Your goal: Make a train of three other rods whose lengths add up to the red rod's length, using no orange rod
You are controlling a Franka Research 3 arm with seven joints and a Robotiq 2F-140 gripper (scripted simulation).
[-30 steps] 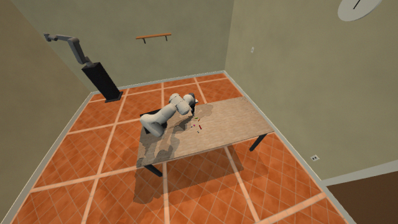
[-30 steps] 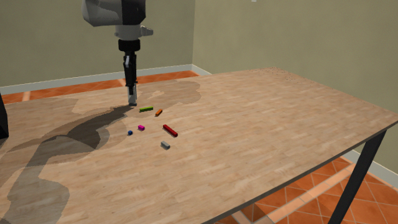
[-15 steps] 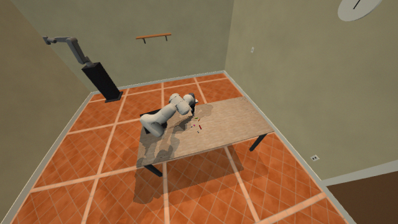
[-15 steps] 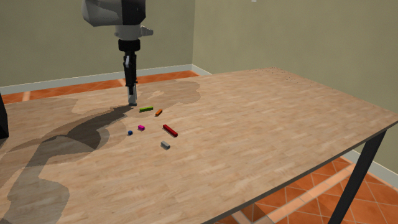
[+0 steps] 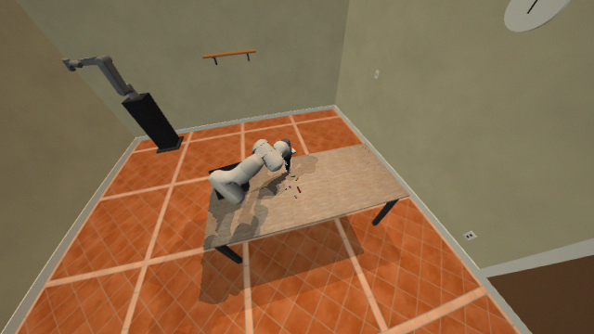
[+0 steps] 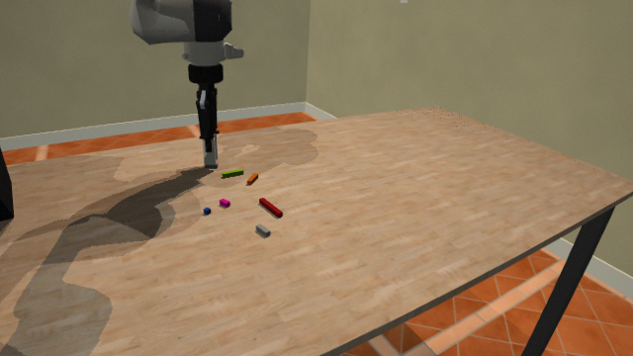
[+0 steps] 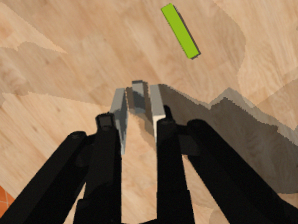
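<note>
The blue rod is 200 mm to the right of my hand, 70 mm behind it and 40 mm below it. Round my hand: orange rod 110 mm to the right, 60 mm ahead, 40 mm below; then magenta rod 190 mm to the right, 40 mm below, 30 mm behind; then lime rod 60 mm to the right, 40 mm below, 30 mm ahead.
</note>
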